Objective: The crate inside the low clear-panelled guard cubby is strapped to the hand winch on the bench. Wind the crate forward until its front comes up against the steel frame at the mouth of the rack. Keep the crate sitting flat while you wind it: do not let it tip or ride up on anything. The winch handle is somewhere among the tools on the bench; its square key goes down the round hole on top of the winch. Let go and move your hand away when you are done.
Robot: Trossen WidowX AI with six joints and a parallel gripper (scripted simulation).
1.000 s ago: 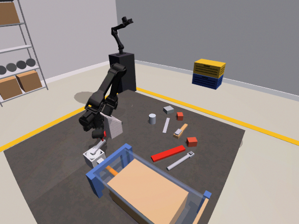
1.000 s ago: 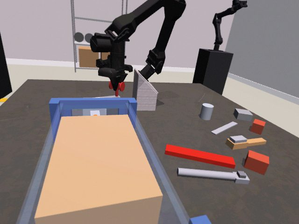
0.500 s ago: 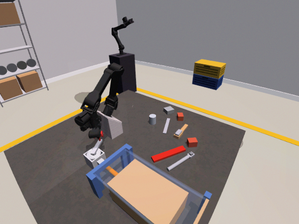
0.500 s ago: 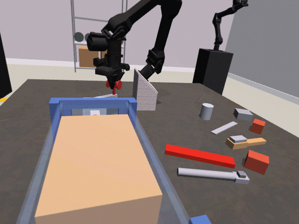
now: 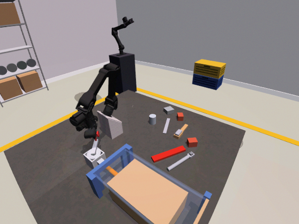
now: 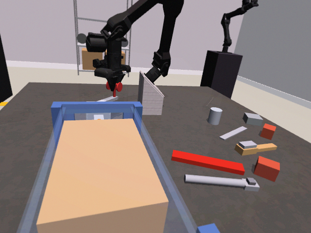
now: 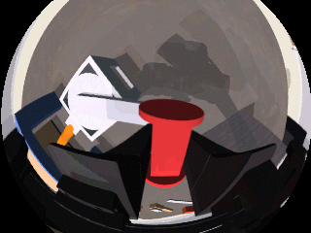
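My gripper tip is 30 mm short of the winch handle, 20 mm to the left of it and 20 mm above it. From my gripper tip the other things lie so: red bar: 350 mm ahead, 310 mm to the left, 120 mm below; white winch: 70 mm ahead, 70 mm to the right, 100 mm below; red knob: 10 mm above.
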